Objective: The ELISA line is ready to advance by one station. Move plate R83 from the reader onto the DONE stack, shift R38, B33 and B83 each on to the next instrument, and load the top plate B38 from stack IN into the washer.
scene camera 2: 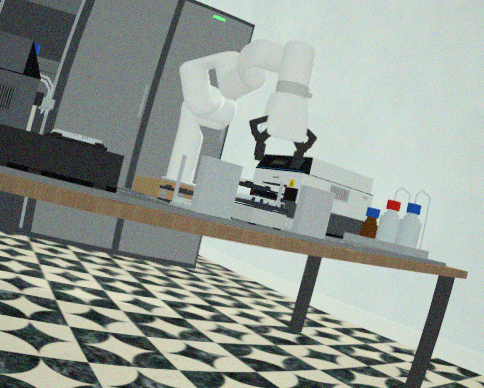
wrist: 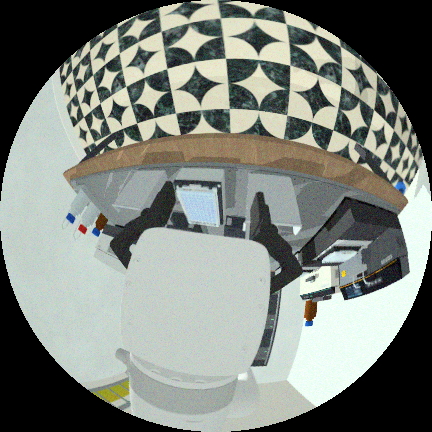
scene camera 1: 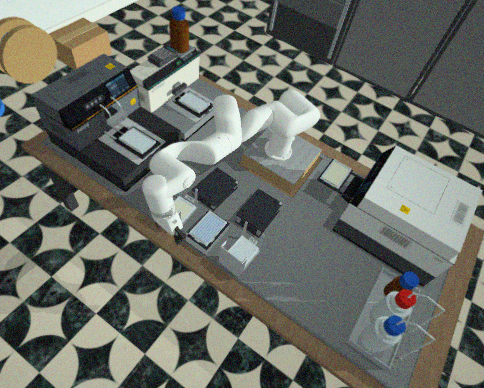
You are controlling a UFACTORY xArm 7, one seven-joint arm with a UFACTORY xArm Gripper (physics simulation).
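Frame: origin at the arm's base, x ahead, y down, z left, level; centimetres.
Seen in the pictures: gripper, fingertip midpoint: (scene camera 2: 277,164) (wrist: 212,194) (scene camera 1: 170,233); arm's base, origin of the base link: (scene camera 1: 278,150).
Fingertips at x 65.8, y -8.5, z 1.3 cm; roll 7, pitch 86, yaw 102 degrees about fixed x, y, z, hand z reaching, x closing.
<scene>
Pixels of each thing's middle, then the offset from my fingertips to it.
- bluish plate, body centre: (wrist: 199,207) (scene camera 2: 257,199) (scene camera 1: 208,227) dx -14.5, dy +8.4, dz +4.5 cm
- whitish plate, body centre: (scene camera 1: 240,253) dx -16.7, dy +11.8, dz +19.6 cm
- large white instrument, body centre: (scene camera 2: 311,197) (scene camera 1: 405,212) (wrist: 128,255) dx -71.1, dy +1.1, dz +57.1 cm
- dark instrument, body centre: (scene camera 2: 33,113) (scene camera 1: 113,120) (wrist: 359,262) dx -20.2, dy +1.1, dz -57.0 cm
- small white instrument, body centre: (scene camera 2: 44,103) (scene camera 1: 181,71) (wrist: 307,295) dx -58.1, dy -5.9, dz -56.0 cm
My gripper (scene camera 1: 177,234) (scene camera 2: 278,158) (wrist: 212,194) is open and empty, fingers down, above the front row of holders. A bluish plate (scene camera 1: 208,229) (wrist: 200,205) lies in the middle holder and shows between the fingers in the wrist view. A whitish plate (scene camera 1: 242,249) is in the walled stack beside it, and a yellowish plate (scene camera 1: 184,209) is in the other walled stack, partly behind the wrist. Another yellowish plate (scene camera 1: 336,174) lies at the large white instrument. Pale plates lie on the dark instrument (one plate (scene camera 1: 139,140) (wrist: 340,255)) and the small white instrument (another plate (scene camera 1: 194,102)). Plate names are unreadable.
The large white instrument (scene camera 1: 420,187) stands right, the dark instrument (scene camera 1: 82,92) left, the small white instrument (scene camera 1: 167,80) behind it. Two black pads (scene camera 1: 215,187) (scene camera 1: 259,211) lie behind the holders. Capped bottles (scene camera 1: 395,326) (scene camera 2: 393,220) stand in a tray near the right end.
</scene>
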